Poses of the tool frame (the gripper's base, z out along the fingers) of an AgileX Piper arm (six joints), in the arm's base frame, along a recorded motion.
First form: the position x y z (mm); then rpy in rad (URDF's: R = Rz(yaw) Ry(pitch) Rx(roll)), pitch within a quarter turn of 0, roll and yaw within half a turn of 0.
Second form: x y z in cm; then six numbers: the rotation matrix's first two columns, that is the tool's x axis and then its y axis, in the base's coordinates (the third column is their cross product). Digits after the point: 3 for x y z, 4 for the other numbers.
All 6 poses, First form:
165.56, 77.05, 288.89, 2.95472, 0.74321, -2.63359
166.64, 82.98, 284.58, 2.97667, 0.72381, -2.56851
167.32, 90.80, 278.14, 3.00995, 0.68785, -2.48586
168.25, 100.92, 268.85, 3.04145, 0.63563, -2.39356
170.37, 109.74, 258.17, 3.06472, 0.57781, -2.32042
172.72, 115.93, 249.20, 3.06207, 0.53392, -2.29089
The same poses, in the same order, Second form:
16.556, 7.705, 28.889, -0.6433, -0.3582, -0.6767, -0.5878, 0.7974, 0.1368
16.664, 8.298, 28.458, -0.6296, -0.4063, -0.6622, -0.6262, 0.7699, 0.1230
16.732, 9.080, 27.814, -0.6124, -0.4711, -0.6349, -0.6705, 0.7349, 0.1014
16.825, 10.092, 26.885, -0.5899, -0.5474, -0.5937, -0.7203, 0.6890, 0.0804
17.037, 10.974, 25.817, -0.5708, -0.6131, -0.5462, -0.7584, 0.6486, 0.0643
17.272, 11.593, 24.920, -0.5677, -0.6471, -0.5089, -0.7760, 0.6270, 0.0684

